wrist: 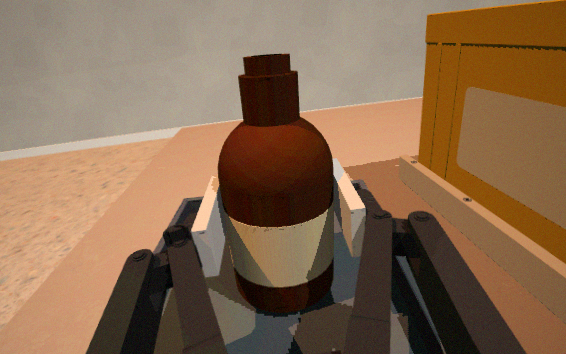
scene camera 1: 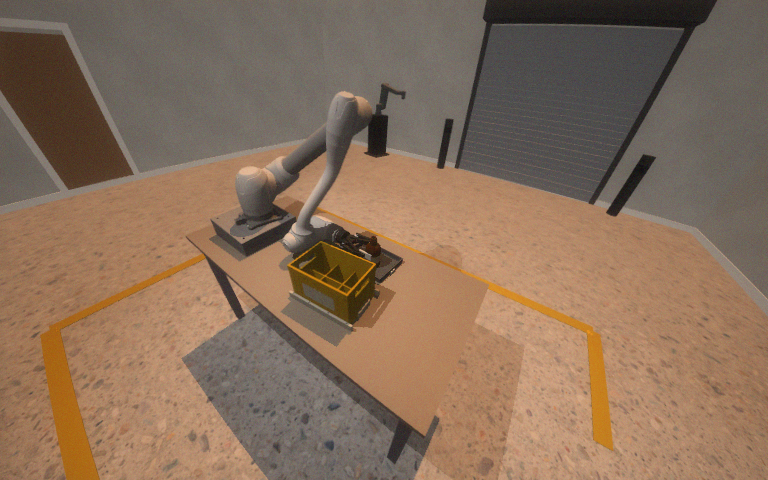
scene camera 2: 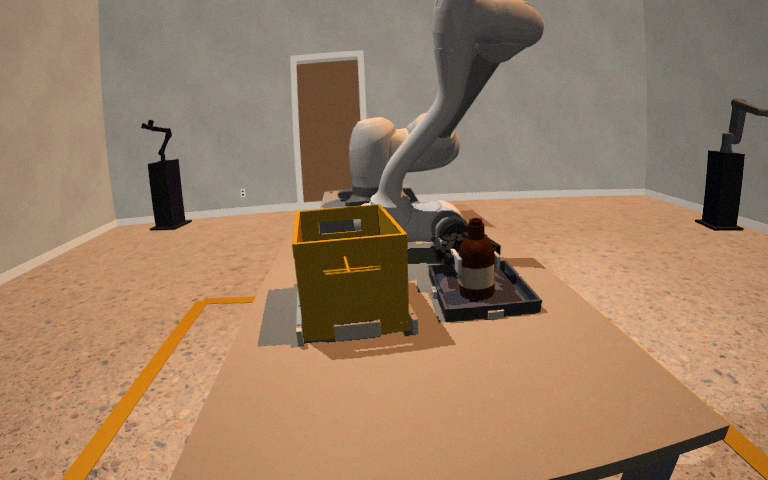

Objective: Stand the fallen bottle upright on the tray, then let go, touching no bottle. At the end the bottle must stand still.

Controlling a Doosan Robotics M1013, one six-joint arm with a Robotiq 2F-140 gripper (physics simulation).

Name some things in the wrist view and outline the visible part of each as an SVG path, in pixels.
My gripper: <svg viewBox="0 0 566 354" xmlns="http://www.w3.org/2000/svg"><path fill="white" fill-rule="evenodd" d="M341 350L317 354L341 354ZM218 175L212 175L199 212L191 213L187 216L184 224L172 225L165 229L163 237L167 250L153 254L150 249L141 249L128 256L86 354L153 354L167 289L174 287L184 345L182 353L228 354L201 271L203 269L205 277L219 276L227 234ZM333 158L334 212L352 257L361 256L352 315L349 317L343 354L390 354L392 256L406 257L446 354L527 354L435 216L425 211L414 211L409 213L408 219L392 217L390 212L381 208L370 191L366 189L355 190L337 158Z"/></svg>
A brown bottle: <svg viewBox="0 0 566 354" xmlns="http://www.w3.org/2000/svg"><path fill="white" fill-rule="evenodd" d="M255 55L243 57L245 74L238 76L243 121L231 131L223 143L218 159L218 180L236 284L240 295L249 304L261 310L277 313L294 312L308 308L320 301L328 293L333 283L333 157L322 133L312 123L300 117L298 71L291 71L290 54Z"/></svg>
